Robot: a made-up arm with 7 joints. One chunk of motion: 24 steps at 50 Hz.
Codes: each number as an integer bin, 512 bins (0 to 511) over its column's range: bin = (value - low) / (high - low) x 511, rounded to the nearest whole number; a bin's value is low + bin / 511 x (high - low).
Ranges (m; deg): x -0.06..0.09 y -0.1..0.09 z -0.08..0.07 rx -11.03..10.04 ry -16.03..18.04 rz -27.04..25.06
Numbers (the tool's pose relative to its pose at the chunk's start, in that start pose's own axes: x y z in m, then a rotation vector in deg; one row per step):
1: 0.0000 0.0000 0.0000 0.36 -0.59 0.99
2: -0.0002 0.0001 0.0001 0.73 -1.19 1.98
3: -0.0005 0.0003 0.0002 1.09 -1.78 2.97
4: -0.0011 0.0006 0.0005 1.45 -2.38 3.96
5: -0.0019 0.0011 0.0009 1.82 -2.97 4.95
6: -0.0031 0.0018 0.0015 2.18 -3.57 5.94
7: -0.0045 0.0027 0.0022 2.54 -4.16 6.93
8: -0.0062 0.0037 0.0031 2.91 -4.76 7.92
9: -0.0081 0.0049 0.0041 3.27 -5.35 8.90
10: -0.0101 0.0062 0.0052 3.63 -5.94 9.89
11: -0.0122 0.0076 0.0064 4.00 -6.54 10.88
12: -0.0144 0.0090 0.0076 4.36 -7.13 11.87
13: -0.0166 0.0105 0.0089 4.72 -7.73 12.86
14: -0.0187 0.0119 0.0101 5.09 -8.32 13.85
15: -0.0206 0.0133 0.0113 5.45 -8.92 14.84
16: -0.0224 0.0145 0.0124 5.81 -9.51 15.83
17: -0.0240 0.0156 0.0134 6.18 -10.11 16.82
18: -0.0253 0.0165 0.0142 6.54 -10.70 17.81
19: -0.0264 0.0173 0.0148 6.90 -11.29 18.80
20: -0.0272 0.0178 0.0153 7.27 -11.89 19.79
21: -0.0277 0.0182 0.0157 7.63 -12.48 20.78
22: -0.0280 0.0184 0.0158 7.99 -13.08 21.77
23: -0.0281 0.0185 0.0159 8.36 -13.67 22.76
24: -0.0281 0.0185 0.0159 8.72 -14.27 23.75
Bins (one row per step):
1: 204 269 273 276 232 275
2: 204 269 273 285 223 285
3: 203 270 273 294 214 294
4: 201 271 274 303 205 304
5: 198 272 276 312 196 314
6: 194 274 278 320 187 323
7: 189 276 280 329 178 333
8: 183 279 283 338 169 343
9: 177 282 287 347 160 353
10: 170 286 290 356 151 362
11: 163 289 294 365 142 372
12: 155 293 298 373 133 382
13: 148 297 303 382 124 391
14: 141 301 307 391 116 401
15: 134 305 311 400 107 411
16: 128 308 315 408 98 420
17: 123 311 318 417 89 430
18: 118 313 321 426 80 440
19: 114 315 323 435 71 450
20: 112 317 325 444 62 459
21: 110 318 326 453 53 469
22: 109 318 326 461 44 479
23: 109 319 327 470 35 488
24: 109 319 327 479 26 498

